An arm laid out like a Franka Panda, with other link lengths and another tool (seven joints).
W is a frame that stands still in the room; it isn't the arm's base.
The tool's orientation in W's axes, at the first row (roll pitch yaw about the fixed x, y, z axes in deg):
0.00 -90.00 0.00
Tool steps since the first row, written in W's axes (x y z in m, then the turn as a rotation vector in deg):
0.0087 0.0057 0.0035 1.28 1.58 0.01
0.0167 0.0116 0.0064 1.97 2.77 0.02
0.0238 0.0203 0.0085 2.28 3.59 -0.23
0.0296 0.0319 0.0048 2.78 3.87 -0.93
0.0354 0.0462 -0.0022 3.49 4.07 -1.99
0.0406 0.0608 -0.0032 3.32 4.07 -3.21
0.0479 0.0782 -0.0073 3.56 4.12 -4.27
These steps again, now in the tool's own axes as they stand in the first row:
0.0035 0.0057 -0.0087 0.01 1.58 -1.28
0.0064 0.0116 -0.0167 0.02 2.77 -1.97
0.0085 0.0203 -0.0238 -0.23 3.59 -2.28
0.0048 0.0319 -0.0296 -0.93 3.87 -2.78
-0.0022 0.0462 -0.0354 -1.99 4.07 -3.49
-0.0032 0.0608 -0.0406 -3.21 4.07 -3.32
-0.0073 0.0782 -0.0479 -4.27 4.12 -3.56

